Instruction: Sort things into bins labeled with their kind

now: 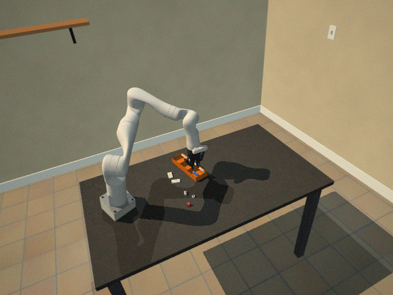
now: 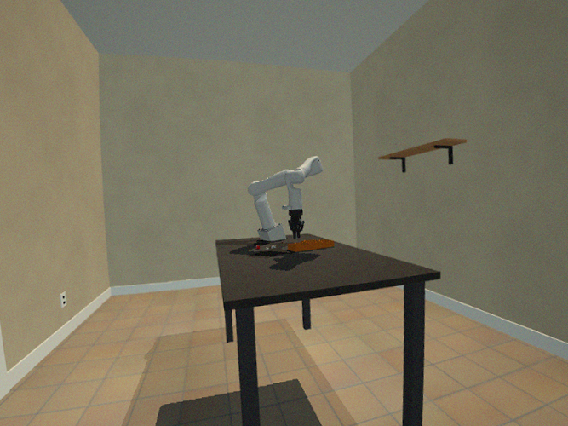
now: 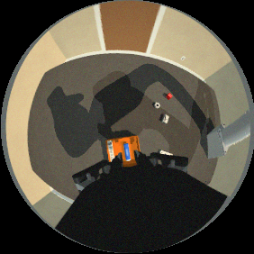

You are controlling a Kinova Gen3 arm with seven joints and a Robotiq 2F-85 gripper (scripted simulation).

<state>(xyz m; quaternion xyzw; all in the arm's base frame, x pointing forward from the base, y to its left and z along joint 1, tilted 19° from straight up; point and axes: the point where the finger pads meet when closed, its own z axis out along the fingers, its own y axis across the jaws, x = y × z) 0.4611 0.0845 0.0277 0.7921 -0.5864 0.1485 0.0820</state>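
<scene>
Now: the grey nut 80 mm behind my hand, 150 mm to the right of it and 70 mm below it. Also, from my hand: blue cylinder: 60 mm below; then red die: 120 mm behind, 200 mm to the right, 70 mm below.
</scene>
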